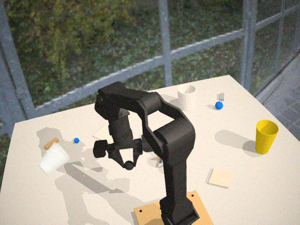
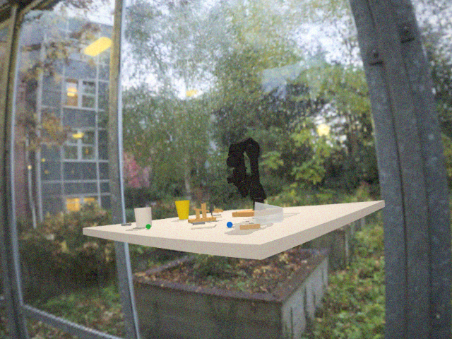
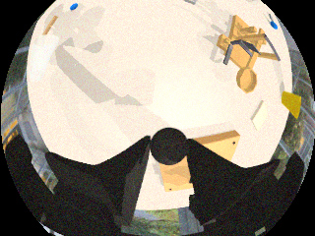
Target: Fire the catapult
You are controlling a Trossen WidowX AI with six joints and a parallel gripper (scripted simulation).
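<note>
Right now the wooden catapult is 11 cm ahead of my gripper tip, 16 cm to the right of it and 7 cm below it. From my gripper tip the other things lie so: tan square tile: 5 cm behind, 31 cm to the right, 12 cm below; then small blue ball: 31 cm ahead, 21 cm to the left, 11 cm below; then black ball: 1 cm above.
</note>
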